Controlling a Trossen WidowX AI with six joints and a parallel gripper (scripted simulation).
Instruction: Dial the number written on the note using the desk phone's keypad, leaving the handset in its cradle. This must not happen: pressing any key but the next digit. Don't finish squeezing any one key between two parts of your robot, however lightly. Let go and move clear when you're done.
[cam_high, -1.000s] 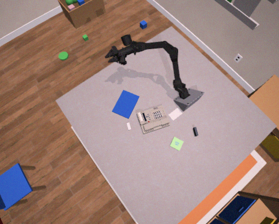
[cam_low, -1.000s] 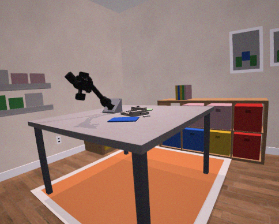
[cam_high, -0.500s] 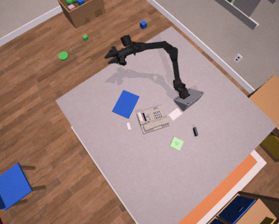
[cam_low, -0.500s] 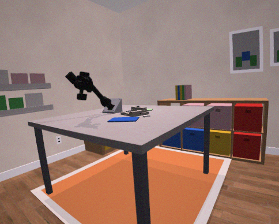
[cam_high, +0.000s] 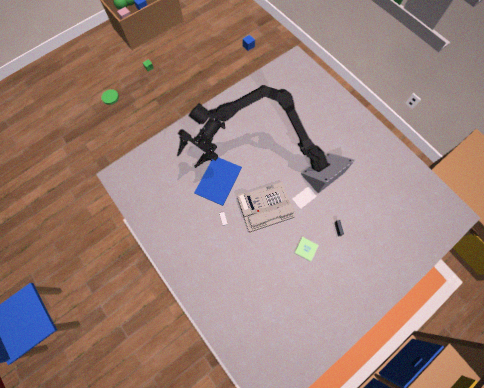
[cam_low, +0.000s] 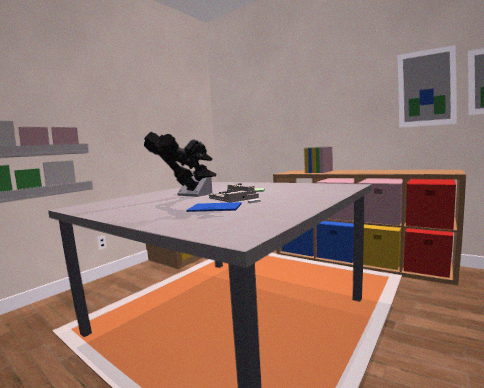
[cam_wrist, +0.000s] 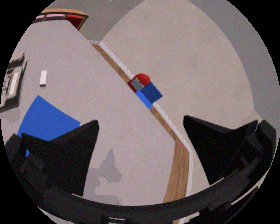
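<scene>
Right now my hand is 31 cm to the right of the beige desk phone, 17 cm past it and 17 cm above it. Round my hand: white block: 26 cm to the left, 18 cm below, 1 cm ahead; then blue pad: 19 cm below, 8 cm to the left, 6 cm behind; then handset: 37 cm to the left, 17 cm behind, 14 cm below.
</scene>
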